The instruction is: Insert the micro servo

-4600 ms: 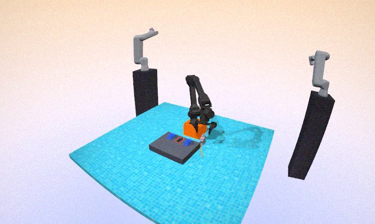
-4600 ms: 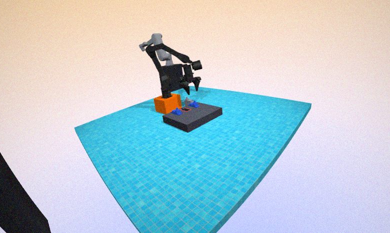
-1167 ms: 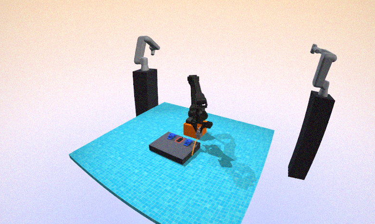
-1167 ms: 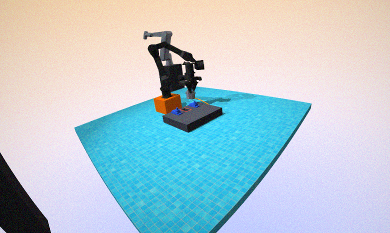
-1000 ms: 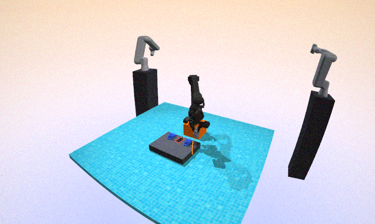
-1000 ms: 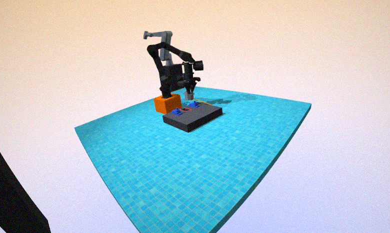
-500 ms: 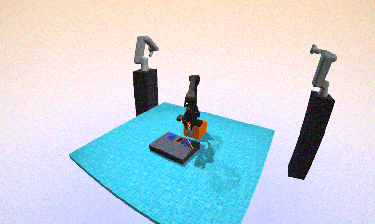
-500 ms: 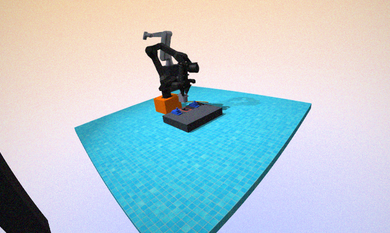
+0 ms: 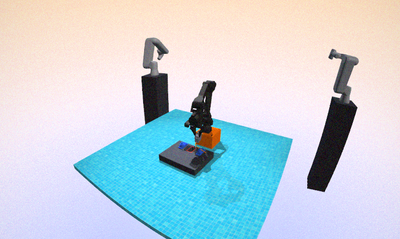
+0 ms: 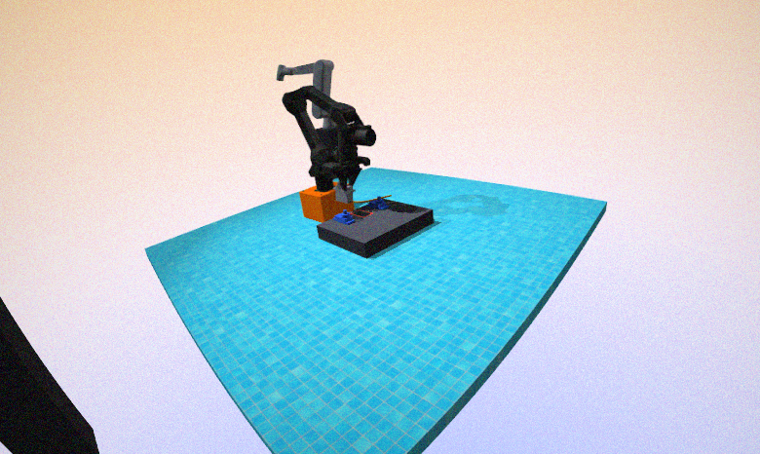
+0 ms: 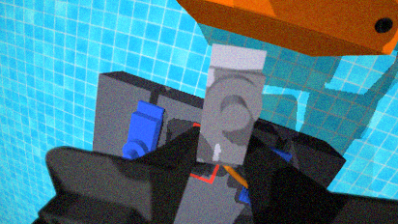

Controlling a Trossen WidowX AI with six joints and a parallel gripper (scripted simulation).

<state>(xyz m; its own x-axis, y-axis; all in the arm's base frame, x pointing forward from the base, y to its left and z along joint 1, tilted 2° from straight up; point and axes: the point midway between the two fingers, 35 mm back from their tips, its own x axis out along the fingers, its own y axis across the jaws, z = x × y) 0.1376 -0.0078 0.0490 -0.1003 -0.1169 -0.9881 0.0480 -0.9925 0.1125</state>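
The dark grey deck is 17 cm ahead of my gripper tip, 10 cm below it and 3 cm to the right of it.
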